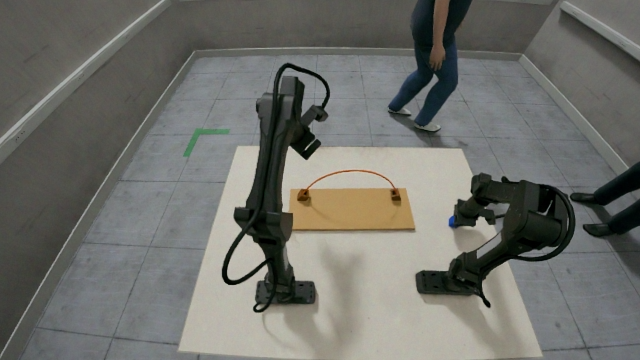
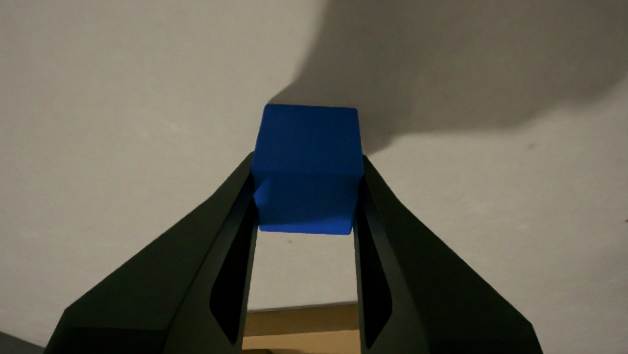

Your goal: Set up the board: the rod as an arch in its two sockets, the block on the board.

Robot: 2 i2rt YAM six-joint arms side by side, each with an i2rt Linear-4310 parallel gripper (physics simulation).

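Frame: origin at the left arm's base, x ahead, y left, z up, level; millimetres.
Seen in the pictures: left gripper, fingertip midpoint: [image 1: 300,144]; right gripper, fingertip midpoint: [image 1: 454,222] [image 2: 308,164]; left arm's base at its link origin: [image 1: 285,291]; right arm's base at its link origin: [image 1: 449,282].
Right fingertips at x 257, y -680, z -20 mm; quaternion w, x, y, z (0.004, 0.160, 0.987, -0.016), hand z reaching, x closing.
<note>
Offsets run from my right fingertips to a thing's middle. "pt": to the spot under its first point. Level surfaces: height alone.
An orange rod @[pt 113 mm ahead, 428 mm left, 214 mm up] [image 1: 356,171] stands as an arch, its ends at two brown sockets, the left socket @[pt 109 mm ahead, 629 mm left, 45 mm up] [image 1: 303,195] and the right socket @[pt 111 mm ahead, 243 mm left, 44 mm up] [image 1: 395,194], on the tan board @[73 mm ahead, 434 mm left, 16 mm up] [image 1: 350,215] [image 2: 305,322]. My right gripper [image 1: 454,221] [image 2: 308,164] is shut on the blue block @[1 mm ahead, 2 mm left, 1 mm up] [image 1: 451,222] [image 2: 307,140], to the right of the board. The block is at or close above the table; its underside is hidden. My left gripper [image 1: 310,149] is open and empty, raised above the back left of the board.
The pale table top @[17 mm down] [image 1: 370,320] carries both arm bases, the left base [image 1: 302,292] and the right base [image 1: 432,282]. A person [image 1: 432,75] is on the floor behind the table, and another person's legs [image 1: 620,190] show at the right edge.
</note>
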